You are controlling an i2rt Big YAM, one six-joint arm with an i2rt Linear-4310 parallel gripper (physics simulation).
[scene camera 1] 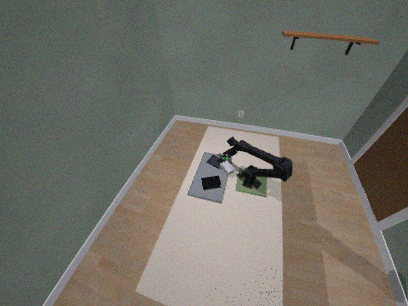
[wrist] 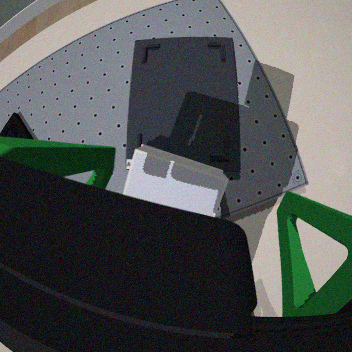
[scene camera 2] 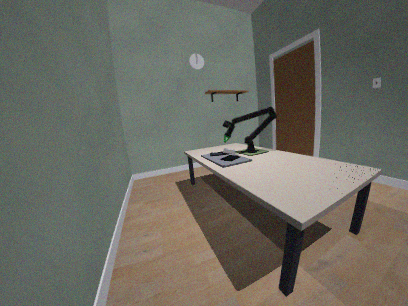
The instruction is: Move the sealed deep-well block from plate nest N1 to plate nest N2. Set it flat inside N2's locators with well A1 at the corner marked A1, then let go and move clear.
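Places are measured from the arm's base along level axes (x ahead, y right, z down), in centimetres.
Pixels of known places: gripper, fingertip midpoint: (scene camera 1: 226, 156) (wrist: 201, 180) (scene camera 2: 224, 142); arm's base at its link origin: (scene camera 1: 248, 181) (scene camera 2: 250, 151).
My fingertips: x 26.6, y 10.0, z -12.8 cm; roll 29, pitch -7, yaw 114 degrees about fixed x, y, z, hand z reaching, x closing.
For each thing: its top centre in the pictures, then the offset to it from my fingertips. Level surfaces: height alone.
- white sealed block at its top centre: (wrist: 154, 228) (scene camera 1: 227, 164) (scene camera 2: 229, 147) dx -3.2, dy -4.3, dz +6.4 cm
- dark plate nest at its top centre: (wrist: 182, 92) (scene camera 1: 216, 160) dx +9.5, dy -0.2, dz +11.0 cm
- second black nest at its top centre: (wrist: 10, 179) (scene camera 1: 211, 181) (scene camera 2: 230, 156) dx +4.2, dy -25.0, dz +11.0 cm
- grey perforated board at its top centre: (wrist: 64, 139) (scene camera 1: 211, 173) (scene camera 2: 223, 157) dx +7.9, dy -15.8, dz +12.7 cm
- cream table at its surface level: dz +14.0 cm
The white sealed block (scene camera 1: 227, 167) (scene camera 2: 229, 150) (wrist: 172, 187) lies at one end of a dark plate nest (scene camera 1: 214, 161) (wrist: 160, 80); in the wrist view it sits askew to the nest, its near part hidden by the black gripper body. Whether it rests on the nest's edge or beside it, I cannot tell. This nest has raised corner locators. A second black nest (scene camera 1: 211, 183) (scene camera 2: 230, 158) (wrist: 17, 126) lies farther along the board. Nest numbers are unreadable; a small "A" mark shows by the block's left corner. My gripper (scene camera 1: 226, 157) (scene camera 2: 226, 139) (wrist: 201, 180) is open and empty above the first nest's area.
A grey perforated board (scene camera 1: 212, 197) (scene camera 2: 221, 163) (wrist: 107, 70) carries the nests on the cream table (scene camera 1: 225, 240) (scene camera 2: 300, 185). The arm stands on a green base plate (scene camera 1: 242, 189) (scene camera 2: 261, 153) beside the board. The arm's shadow falls across the first nest and board edge.
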